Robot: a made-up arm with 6 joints.
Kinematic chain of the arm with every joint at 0, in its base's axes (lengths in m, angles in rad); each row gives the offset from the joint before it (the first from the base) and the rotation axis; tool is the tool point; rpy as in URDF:
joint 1: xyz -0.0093 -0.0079 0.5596 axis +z
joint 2: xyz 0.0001 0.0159 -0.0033 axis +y
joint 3: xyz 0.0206 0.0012 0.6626 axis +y
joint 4: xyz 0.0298 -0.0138 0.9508 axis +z
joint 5: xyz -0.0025 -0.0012 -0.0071 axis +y
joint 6: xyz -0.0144 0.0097 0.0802 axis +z
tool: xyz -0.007 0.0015 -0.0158 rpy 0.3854 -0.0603 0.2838
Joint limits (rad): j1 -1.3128..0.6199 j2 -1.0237..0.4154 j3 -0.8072..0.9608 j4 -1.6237..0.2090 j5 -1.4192..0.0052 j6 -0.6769..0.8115
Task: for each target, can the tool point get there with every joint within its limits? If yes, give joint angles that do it. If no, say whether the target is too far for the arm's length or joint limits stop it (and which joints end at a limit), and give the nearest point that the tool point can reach.
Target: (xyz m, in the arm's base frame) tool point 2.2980 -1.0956 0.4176
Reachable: no: too far | nearest point 1.1525 -0.5556 1.3051 | short by 1.546 m
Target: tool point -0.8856 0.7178 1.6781
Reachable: yes | joints -0.6408 -0.5074 -0.5192 -1.3001 -0.5379 0.0400
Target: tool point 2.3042 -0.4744 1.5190
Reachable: no: too far | nearest point 1.2459 -0.2610 1.3291 | short by 1.096 m
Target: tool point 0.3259 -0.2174 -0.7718
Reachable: no: joint limits stop it (at a limit: joint 1, joint 2, joint 3, joint 4, joint 5) | nearest point -1.1843 -0.8499 0.6403 | short by 2.162 m
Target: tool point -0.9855 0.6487 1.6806
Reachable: yes | joints -0.5672 -0.7550 -0.0782 -0.3016 -0.8900 0.4700
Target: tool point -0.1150 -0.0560 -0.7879
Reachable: no: joint limits stop it (at a limit: joint 2, joint 3, joint 5) | nearest point -1.3251 -0.6067 0.6399 | short by 1.951 m
